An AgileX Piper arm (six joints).
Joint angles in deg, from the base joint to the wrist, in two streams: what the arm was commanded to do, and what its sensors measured. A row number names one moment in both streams.
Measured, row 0: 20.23 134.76 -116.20 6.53 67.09 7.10
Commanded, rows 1 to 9: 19.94 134.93 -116.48 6.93 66.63 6.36; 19.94 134.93 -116.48 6.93 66.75 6.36; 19.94 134.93 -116.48 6.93 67.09 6.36; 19.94 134.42 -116.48 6.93 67.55 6.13; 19.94 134.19 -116.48 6.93 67.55 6.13; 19.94 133.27 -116.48 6.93 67.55 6.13; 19.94 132.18 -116.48 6.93 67.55 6.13; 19.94 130.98 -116.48 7.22 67.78 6.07; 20.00 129.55 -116.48 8.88 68.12 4.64
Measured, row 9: 20.23 131.84 -116.20 7.16 67.32 6.53
